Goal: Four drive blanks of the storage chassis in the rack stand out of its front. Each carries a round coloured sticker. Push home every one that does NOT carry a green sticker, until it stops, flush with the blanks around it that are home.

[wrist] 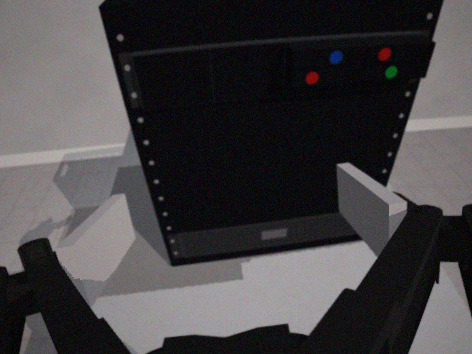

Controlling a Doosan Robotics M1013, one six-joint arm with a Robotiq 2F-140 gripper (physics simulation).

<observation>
In view: my gripper (232,202) and a rack (239,121).
</observation>
